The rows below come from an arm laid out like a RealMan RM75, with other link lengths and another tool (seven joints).
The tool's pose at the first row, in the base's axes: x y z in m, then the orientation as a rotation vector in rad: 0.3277, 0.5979, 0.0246, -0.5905, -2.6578, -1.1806
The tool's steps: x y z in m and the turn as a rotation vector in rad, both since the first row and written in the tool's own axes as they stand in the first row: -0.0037, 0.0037, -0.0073, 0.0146, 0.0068, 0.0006; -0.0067, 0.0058, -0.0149, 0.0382, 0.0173, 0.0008; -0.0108, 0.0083, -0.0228, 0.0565, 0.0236, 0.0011; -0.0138, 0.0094, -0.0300, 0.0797, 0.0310, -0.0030; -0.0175, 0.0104, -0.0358, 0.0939, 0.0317, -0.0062
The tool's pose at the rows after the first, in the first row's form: 0.3326, 0.5937, 0.0308, -0.5838, -2.6581, -1.1600; 0.3362, 0.5885, 0.0364, -0.5724, -2.6591, -1.1269; 0.3409, 0.5830, 0.0421, -0.5650, -2.6610, -1.1012; 0.3441, 0.5774, 0.0467, -0.5506, -2.6663, -1.0700; 0.3479, 0.5727, 0.0501, -0.5436, -2.6730, -1.0509
